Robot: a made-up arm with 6 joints.
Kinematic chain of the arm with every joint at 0, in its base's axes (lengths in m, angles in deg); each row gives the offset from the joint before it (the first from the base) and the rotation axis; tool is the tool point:
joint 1: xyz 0 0 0.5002 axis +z
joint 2: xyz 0 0 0 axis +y
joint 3: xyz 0 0 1.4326 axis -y
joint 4: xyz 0 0 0 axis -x
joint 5: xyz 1.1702 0 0 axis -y
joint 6: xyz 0 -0.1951 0 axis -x
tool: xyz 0 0 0
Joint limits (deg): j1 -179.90..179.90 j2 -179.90..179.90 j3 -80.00..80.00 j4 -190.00..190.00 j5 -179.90..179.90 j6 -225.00..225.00
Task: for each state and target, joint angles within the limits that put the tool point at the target. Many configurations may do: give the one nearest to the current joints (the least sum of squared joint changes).
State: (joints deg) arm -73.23 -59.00 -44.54 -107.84 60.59 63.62
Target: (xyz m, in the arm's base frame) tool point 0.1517 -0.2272 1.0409
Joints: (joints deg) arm -70.53 -27.99 -56.80 -110.17 60.59 63.62
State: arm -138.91 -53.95 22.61 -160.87 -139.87 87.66
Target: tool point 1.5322 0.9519 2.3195
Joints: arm -142.08 -54.61 69.68 -167.96 -139.87 87.66
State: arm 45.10 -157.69 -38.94 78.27 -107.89 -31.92
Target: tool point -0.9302 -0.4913 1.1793
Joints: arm 26.34 -109.05 -43.20 81.87 -107.89 -31.92
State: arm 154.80 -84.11 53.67 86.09 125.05 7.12
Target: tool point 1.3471 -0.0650 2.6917
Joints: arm 176.28 -41.34 59.09 83.36 125.05 7.12
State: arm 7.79 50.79 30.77 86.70 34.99 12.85
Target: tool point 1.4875 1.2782 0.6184
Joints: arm 40.68 49.71 -2.70 89.97 34.99 12.85
